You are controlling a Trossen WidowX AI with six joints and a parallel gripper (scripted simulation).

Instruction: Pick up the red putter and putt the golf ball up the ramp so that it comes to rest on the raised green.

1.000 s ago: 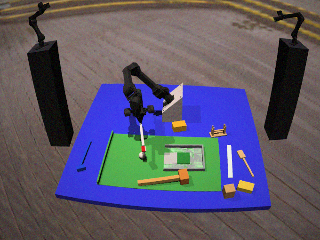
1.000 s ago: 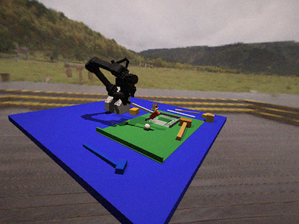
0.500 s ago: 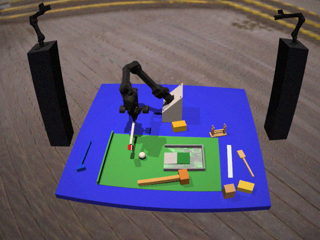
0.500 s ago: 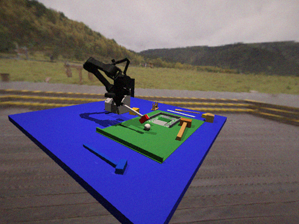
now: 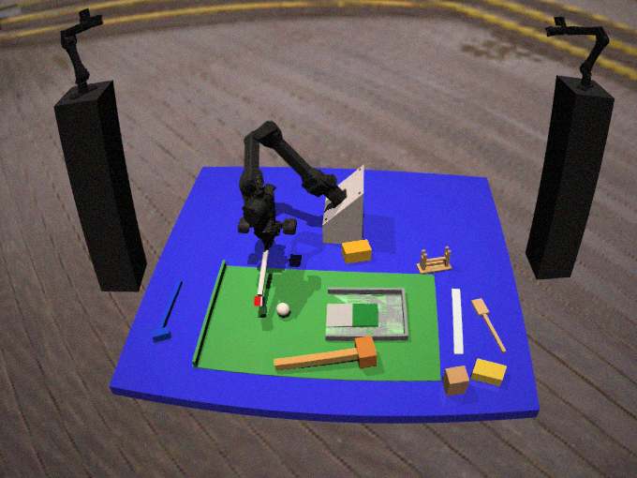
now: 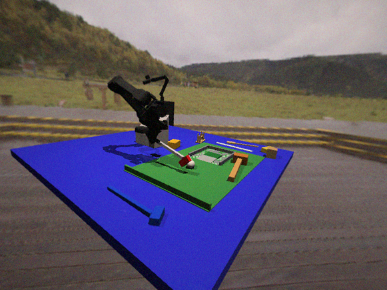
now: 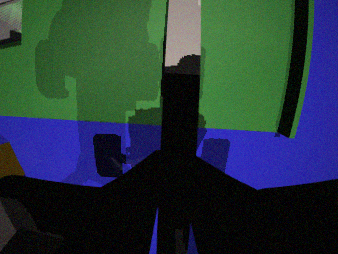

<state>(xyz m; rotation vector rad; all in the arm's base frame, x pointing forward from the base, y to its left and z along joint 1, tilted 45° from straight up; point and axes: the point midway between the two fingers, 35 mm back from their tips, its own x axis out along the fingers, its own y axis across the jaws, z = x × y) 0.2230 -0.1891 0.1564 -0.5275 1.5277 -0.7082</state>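
Now: the red putter 12 cm ahead of my gripper tip and 1 cm to the right of it. From my gripper tip the other things lie so: blue putter (22 cm ahead, 33 cm to the right, 9 cm below); yellow block (6 cm behind, 29 cm to the left, 8 cm below); white golf ball (22 cm ahead, 5 cm to the left, 8 cm below).
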